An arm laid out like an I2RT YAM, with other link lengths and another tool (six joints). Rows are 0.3 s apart.
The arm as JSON. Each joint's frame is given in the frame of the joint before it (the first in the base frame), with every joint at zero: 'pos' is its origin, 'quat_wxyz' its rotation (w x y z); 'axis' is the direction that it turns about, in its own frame. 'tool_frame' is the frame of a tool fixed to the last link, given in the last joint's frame.
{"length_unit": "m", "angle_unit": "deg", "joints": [
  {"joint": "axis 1", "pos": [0.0, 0.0, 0.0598], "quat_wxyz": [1.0, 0.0, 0.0, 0.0], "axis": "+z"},
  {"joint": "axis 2", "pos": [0.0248, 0.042, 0.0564], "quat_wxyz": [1.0, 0.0, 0.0, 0.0], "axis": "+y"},
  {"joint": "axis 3", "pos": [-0.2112, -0.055, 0.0], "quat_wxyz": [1.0, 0.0, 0.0, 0.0], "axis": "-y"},
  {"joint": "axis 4", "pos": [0.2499, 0.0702, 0.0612], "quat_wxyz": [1.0, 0.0, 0.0, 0.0], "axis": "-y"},
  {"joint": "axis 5", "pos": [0.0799, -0.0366, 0.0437], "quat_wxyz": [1.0, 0.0, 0.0, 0.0], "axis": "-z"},
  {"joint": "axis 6", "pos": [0.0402, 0.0, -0.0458], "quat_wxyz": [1.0, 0.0, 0.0, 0.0], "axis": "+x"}
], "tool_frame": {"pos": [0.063, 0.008, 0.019], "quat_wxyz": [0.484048, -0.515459, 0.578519, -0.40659]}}
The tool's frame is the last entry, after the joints.
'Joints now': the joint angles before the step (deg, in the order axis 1, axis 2, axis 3, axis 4, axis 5, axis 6). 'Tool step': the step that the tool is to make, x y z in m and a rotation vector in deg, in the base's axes. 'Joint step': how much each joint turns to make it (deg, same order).
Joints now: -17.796, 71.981, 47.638, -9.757, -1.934, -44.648
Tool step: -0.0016, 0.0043, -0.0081, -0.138, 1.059, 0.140
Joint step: 0.790, 0.077, -1.153, 0.261, 0.789, 0.000
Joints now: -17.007, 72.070, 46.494, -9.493, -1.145, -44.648
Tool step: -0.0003, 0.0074, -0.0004, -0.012, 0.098, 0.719
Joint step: 1.237, -0.455, -0.370, -0.171, 0.446, 0.266
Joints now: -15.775, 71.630, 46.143, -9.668, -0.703, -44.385
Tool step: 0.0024, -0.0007, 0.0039, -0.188, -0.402, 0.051
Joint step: -0.007, 0.365, 0.896, -0.094, -0.007, -0.092
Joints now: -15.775, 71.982, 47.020, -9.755, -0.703, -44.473
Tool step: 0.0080, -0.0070, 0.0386, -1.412, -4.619, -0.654
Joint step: -0.698, -0.705, 5.184, -1.061, 0.002, -0.086
